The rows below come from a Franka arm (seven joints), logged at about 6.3 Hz.
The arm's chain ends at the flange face. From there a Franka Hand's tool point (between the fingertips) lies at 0.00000 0.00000 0.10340 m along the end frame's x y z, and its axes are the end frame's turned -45 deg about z.
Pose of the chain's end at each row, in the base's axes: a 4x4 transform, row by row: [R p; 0 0 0 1], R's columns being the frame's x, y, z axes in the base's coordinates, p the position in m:
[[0.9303, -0.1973, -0.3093, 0.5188], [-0.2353, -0.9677, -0.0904, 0.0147], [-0.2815, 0.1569, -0.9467, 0.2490], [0, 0, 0, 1]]
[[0.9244, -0.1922, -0.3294, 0.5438], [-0.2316, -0.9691, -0.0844, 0.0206], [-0.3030, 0.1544, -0.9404, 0.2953], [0, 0, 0, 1]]
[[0.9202, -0.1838, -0.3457, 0.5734], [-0.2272, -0.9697, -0.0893, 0.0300], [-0.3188, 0.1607, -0.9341, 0.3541], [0, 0, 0, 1]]
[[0.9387, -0.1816, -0.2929, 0.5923], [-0.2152, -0.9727, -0.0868, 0.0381], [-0.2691, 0.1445, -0.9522, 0.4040], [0, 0, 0, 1]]
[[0.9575, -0.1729, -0.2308, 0.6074], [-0.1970, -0.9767, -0.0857, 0.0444], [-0.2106, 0.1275, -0.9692, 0.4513], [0, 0, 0, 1]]
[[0.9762, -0.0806, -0.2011, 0.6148], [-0.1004, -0.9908, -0.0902, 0.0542], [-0.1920, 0.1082, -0.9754, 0.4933], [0, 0, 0, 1]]
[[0.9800, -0.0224, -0.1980, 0.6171], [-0.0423, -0.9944, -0.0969, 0.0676], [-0.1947, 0.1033, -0.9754, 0.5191], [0, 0, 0, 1]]
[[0.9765, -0.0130, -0.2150, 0.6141], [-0.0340, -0.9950, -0.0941, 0.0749], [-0.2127, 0.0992, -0.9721, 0.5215], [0, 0, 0, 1]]
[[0.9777, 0.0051, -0.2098, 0.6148], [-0.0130, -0.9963, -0.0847, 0.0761], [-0.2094, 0.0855, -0.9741, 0.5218], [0, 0, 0, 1]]
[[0.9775, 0.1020, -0.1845, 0.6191], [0.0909, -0.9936, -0.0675, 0.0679], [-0.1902, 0.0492, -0.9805, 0.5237], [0, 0, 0, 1]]
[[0.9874, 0.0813, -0.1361, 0.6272], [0.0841, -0.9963, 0.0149, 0.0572], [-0.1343, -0.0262, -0.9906, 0.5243], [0, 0, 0, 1]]
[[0.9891, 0.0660, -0.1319, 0.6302], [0.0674, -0.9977, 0.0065, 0.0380], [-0.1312, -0.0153, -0.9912, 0.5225], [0, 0, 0, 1]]
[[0.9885, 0.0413, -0.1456, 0.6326], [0.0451, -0.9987, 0.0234, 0.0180], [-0.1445, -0.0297, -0.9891, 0.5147], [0, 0, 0, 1]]
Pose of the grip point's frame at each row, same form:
[[0.7973, 0.5183, -0.3093, 0.4868], [0.5179, -0.8506, -0.0904, 0.0054], [-0.3100, -0.0881, -0.9467, 0.1511], [0, 0, 0, 1]]
[[0.7896, 0.5177, -0.3294, 0.5097], [0.5215, -0.8490, -0.0844, 0.0119], [-0.3234, -0.1051, -0.9404, 0.1981], [0, 0, 0, 1]]
[[0.7806, 0.5207, -0.3457, 0.5377], [0.5250, -0.8463, -0.0893, 0.0208], [-0.3391, -0.1118, -0.9341, 0.2575], [0, 0, 0, 1]]
[[0.7922, 0.5354, -0.2929, 0.5620], [0.5356, -0.8400, -0.0868, 0.0291], [-0.2925, -0.0881, -0.9522, 0.3055], [0, 0, 0, 1]]
[[0.7993, 0.5548, -0.2308, 0.5835], [0.5513, -0.8299, -0.0857, 0.0355], [-0.2391, -0.0588, -0.9692, 0.3511], [0, 0, 0, 1]]
[[0.7473, 0.6333, -0.2011, 0.5940], [0.6296, -0.7716, -0.0902, 0.0449], [-0.2123, -0.0593, -0.9754, 0.3924], [0, 0, 0, 1]]
[[0.7088, 0.6771, -0.1980, 0.5966], [0.6732, -0.7331, -0.0969, 0.0576], [-0.2107, -0.0646, -0.9754, 0.4182], [0, 0, 0, 1]]
[[0.6997, 0.6813, -0.2150, 0.5919], [0.6795, -0.7276, -0.0941, 0.0652], [-0.2205, -0.0803, -0.9721, 0.4210], [0, 0, 0, 1]]
[[0.6877, 0.6949, -0.2098, 0.5931], [0.6953, -0.7137, -0.0847, 0.0673], [-0.2085, -0.0876, -0.9741, 0.4211], [0, 0, 0, 1]]
[[0.6191, 0.7633, -0.1845, 0.6000], [0.7669, -0.6383, -0.0675, 0.0609], [-0.1693, -0.0997, -0.9805, 0.4223], [0, 0, 0, 1]]
[[0.6407, 0.7557, -0.1361, 0.6131], [0.7640, -0.6450, 0.0149, 0.0587], [-0.0764, -0.1135, -0.9906, 0.4219], [0, 0, 0, 1]]
[[0.6527, 0.7461, -0.1319, 0.6166], [0.7531, -0.6578, 0.0065, 0.0387], [-0.0820, -0.1036, -0.9912, 0.4200], [0, 0, 0, 1]]
[[0.6698, 0.7282, -0.1456, 0.6175], [0.7381, -0.6743, 0.0234, 0.0204], [-0.0812, -0.1232, -0.9891, 0.4124], [0, 0, 0, 1]]

